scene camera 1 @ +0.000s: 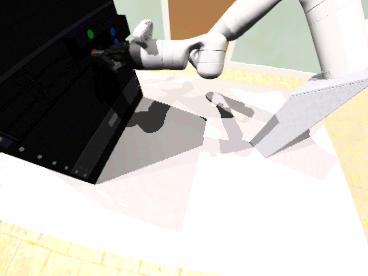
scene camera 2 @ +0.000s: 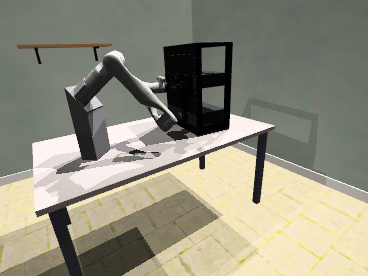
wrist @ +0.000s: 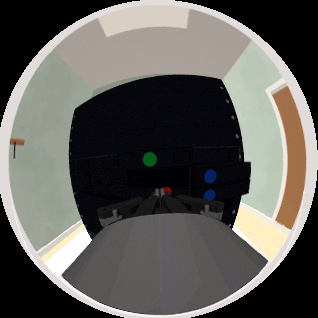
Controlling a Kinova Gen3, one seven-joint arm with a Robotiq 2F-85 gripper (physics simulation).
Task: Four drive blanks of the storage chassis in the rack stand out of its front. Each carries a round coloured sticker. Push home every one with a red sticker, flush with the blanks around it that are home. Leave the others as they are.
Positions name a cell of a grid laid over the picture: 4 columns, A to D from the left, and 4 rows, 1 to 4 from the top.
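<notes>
My gripper (scene camera 1: B1), (wrist: C3) is visible, as is a black rack (scene camera 1: A2), (scene camera 2: C2), (wrist: C2).
</notes>
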